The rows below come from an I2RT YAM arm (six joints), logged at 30 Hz.
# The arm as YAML. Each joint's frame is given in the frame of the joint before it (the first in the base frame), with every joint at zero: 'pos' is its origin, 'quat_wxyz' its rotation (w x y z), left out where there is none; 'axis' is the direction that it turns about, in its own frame. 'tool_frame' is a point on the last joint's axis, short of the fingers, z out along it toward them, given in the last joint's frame.
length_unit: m
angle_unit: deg
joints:
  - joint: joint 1
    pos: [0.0, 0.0, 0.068]
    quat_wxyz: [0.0, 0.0, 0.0, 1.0]
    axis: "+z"
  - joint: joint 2
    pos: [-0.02, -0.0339, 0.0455]
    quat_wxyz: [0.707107, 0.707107, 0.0, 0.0]
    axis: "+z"
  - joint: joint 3
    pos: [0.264, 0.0, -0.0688]
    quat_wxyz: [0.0, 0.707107, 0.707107, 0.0]
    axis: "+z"
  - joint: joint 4
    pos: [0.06, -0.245, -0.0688]
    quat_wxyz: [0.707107, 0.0, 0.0, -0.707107]
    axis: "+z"
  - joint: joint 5
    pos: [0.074, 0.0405, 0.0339]
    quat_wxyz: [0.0, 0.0, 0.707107, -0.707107]
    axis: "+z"
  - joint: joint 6
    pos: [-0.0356, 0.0, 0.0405]
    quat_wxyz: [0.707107, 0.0, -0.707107, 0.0]
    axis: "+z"
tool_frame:
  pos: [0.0, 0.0, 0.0]
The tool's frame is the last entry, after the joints.
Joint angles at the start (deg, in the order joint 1, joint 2, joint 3, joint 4, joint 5, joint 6):
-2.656 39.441 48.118 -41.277 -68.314 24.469
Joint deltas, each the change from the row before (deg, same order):
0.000 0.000 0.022 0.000 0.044 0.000
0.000 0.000 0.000 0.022 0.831 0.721
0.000 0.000 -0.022 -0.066 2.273 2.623
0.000 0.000 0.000 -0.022 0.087 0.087
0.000 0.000 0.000 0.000 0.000 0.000
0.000 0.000 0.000 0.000 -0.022 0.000
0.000 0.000 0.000 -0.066 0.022 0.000
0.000 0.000 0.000 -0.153 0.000 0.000
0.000 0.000 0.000 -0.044 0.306 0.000
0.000 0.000 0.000 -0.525 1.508 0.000
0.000 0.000 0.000 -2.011 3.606 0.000
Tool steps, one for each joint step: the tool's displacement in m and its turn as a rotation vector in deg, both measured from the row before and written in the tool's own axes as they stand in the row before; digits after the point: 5 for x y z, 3 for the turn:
-0.00006 0.00008 -0.00003 0.037 -0.026 -0.020
-0.00024 -0.00046 0.00000 0.751 -0.356 0.701
-0.00046 -0.00143 0.00000 2.050 -0.983 2.703
0.00001 -0.00006 0.00000 0.081 -0.032 0.107
0.00000 0.00000 0.00000 0.000 0.000 0.000
0.00001 0.00001 0.00000 -0.019 0.010 0.000
0.00008 -0.00006 0.00000 0.032 0.014 0.060
0.00021 -0.00011 0.00000 0.030 0.057 0.139
-0.00003 -0.00020 0.00000 0.279 -0.127 0.040
0.00029 -0.00121 -0.00001 1.440 -0.502 0.472
0.00183 -0.00344 -0.00010 3.636 -0.838 1.767

